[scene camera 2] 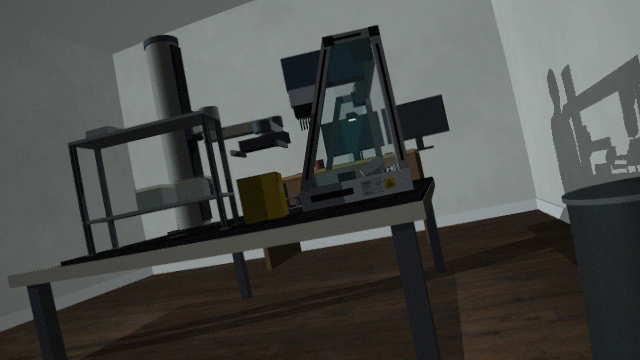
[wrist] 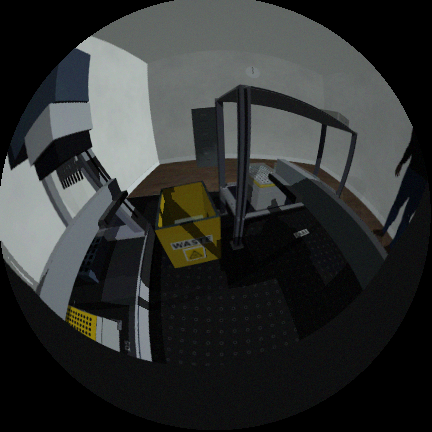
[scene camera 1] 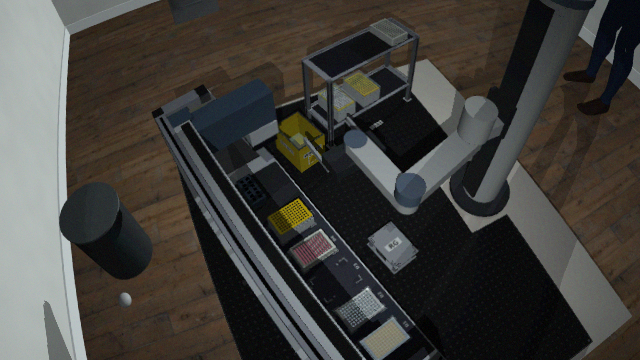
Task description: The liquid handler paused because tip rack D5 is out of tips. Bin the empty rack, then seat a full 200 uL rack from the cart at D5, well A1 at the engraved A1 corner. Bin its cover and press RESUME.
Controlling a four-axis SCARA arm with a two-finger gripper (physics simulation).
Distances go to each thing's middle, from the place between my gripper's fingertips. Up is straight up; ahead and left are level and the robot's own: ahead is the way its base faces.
Labels:
My gripper is now 6 cm short of the yellow waste bin [scene camera 1: 303, 158], 13 cm to the left of it and 18 cm above it.

